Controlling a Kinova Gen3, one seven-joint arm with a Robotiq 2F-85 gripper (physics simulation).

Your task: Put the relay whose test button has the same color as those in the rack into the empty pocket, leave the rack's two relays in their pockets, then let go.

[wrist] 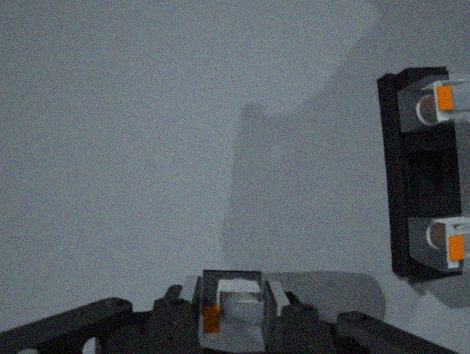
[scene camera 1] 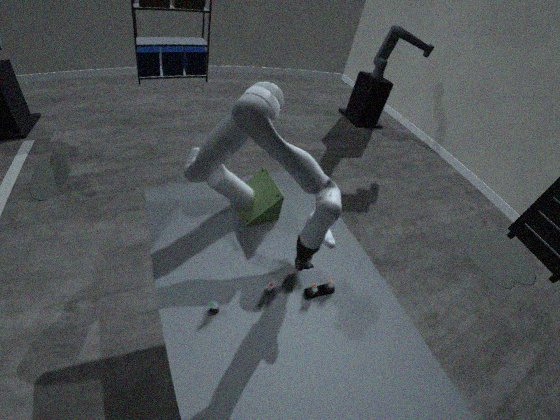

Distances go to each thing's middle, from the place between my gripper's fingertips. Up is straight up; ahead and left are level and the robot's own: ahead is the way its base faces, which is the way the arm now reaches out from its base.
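Black rack (wrist: pixel 420 167), from my hand: 2 cm below, 11 cm ahead, 5 cm to the left.
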